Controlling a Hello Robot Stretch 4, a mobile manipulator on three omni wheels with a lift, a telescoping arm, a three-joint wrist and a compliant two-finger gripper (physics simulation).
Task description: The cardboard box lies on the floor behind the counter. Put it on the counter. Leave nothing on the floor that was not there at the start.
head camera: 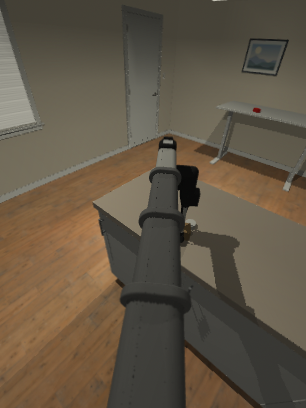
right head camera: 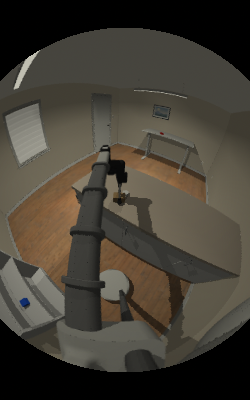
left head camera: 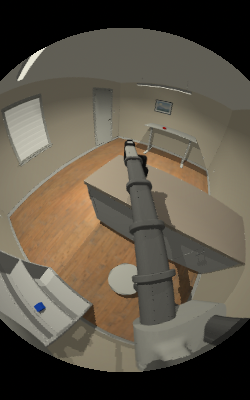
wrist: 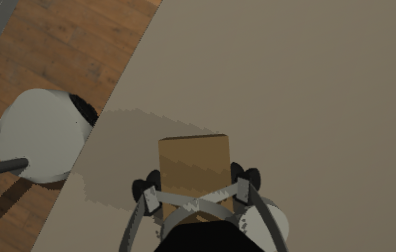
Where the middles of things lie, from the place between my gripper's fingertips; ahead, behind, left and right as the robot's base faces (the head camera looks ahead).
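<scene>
I can see the cardboard box (wrist: 194, 166), and my hand is 20 mm below it.
</scene>
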